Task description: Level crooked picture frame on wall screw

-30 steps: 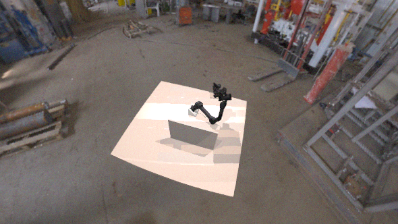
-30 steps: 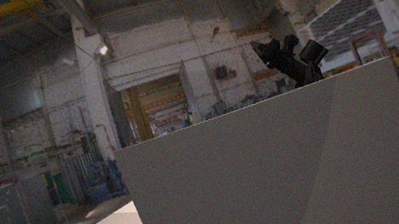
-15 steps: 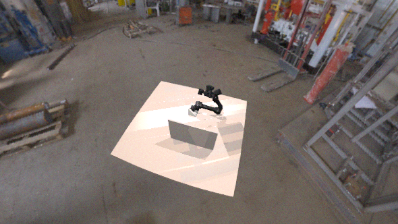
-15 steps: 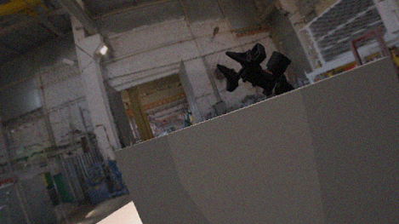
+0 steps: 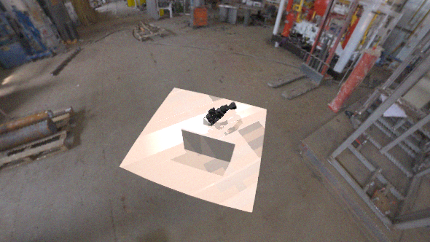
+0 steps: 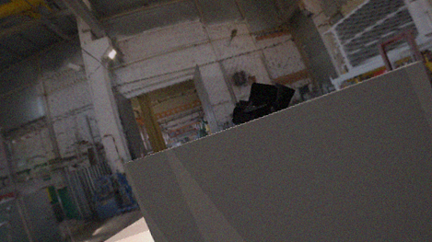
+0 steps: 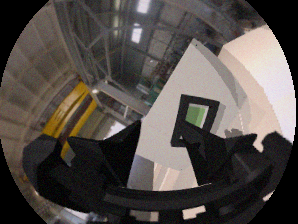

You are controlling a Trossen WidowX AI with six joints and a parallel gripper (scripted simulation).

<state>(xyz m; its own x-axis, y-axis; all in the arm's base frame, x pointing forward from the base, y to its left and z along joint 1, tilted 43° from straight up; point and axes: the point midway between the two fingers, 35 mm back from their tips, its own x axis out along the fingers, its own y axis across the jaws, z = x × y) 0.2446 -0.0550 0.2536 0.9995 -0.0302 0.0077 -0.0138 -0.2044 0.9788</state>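
Right now my gripper tip is 14 cm above the picture frame and 13 cm short of it. The rest, counted from my gripper tip: wall panel 15 cm below, 14 cm ahead, 1 cm to the left.
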